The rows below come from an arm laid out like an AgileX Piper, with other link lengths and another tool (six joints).
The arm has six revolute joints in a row. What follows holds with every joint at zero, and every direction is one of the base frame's.
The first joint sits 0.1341 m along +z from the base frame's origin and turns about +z.
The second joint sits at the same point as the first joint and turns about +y.
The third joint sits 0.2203 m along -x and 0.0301 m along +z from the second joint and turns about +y.
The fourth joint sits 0.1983 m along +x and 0.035 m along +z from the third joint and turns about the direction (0.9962, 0, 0.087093).
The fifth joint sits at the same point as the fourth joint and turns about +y.
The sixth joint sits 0.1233 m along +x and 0.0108 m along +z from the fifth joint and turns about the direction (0.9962, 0, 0.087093).
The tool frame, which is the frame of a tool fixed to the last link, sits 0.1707 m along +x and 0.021 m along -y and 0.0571 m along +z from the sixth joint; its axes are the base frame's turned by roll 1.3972, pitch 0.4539 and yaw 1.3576 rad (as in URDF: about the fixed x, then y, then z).
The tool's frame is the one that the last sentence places.
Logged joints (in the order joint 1, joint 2, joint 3, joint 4, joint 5, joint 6), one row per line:
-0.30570, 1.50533, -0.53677, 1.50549, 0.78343, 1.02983
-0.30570, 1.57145, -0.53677, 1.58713, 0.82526, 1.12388
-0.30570, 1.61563, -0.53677, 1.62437, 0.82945, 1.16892
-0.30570, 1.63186, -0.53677, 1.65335, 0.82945, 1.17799
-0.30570, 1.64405, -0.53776, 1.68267, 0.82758, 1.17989
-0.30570, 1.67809, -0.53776, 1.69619, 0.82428, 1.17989
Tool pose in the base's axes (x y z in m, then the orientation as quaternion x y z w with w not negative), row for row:
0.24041, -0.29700, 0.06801, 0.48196, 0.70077, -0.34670, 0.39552
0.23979, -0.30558, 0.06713, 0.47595, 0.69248, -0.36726, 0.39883
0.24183, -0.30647, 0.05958, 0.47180, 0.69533, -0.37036, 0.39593
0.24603, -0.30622, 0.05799, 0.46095, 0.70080, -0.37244, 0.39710
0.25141, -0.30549, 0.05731, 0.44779, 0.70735, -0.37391, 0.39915
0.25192, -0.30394, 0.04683, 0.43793, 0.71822, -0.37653, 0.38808
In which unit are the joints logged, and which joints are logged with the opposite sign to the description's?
The joints are logged in radians. Opposite sign: joint 4.
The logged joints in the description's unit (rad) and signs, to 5 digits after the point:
-0.30570, 1.50533, -0.53677, -1.50549, 0.78343, 1.02983
-0.30570, 1.57145, -0.53677, -1.58713, 0.82526, 1.12388
-0.30570, 1.61563, -0.53677, -1.62437, 0.82945, 1.16892
-0.30570, 1.63186, -0.53677, -1.65335, 0.82945, 1.17799
-0.30570, 1.64405, -0.53776, -1.68267, 0.82758, 1.17989
-0.30570, 1.67809, -0.53776, -1.69619, 0.82428, 1.17989

